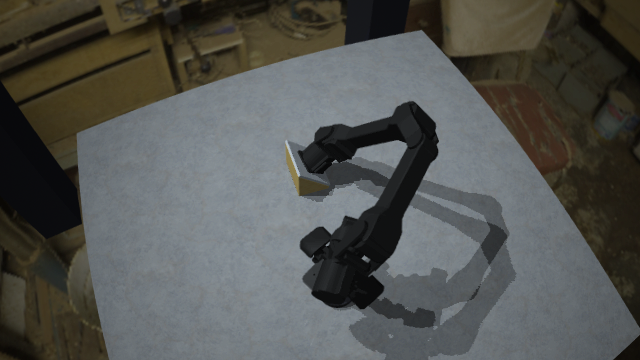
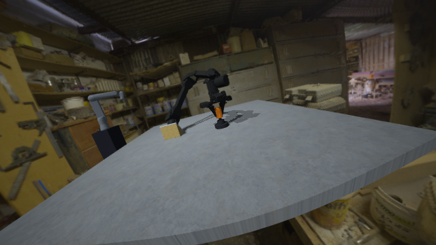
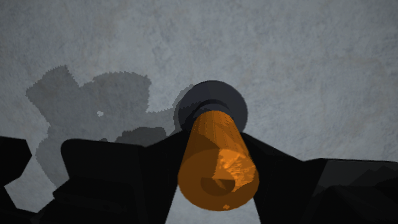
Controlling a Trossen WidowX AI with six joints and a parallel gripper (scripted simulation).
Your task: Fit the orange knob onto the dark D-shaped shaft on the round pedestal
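My gripper tip is now 2 cm below the orange knob. Round my gripper tip: dark round pedestal (4 cm below).
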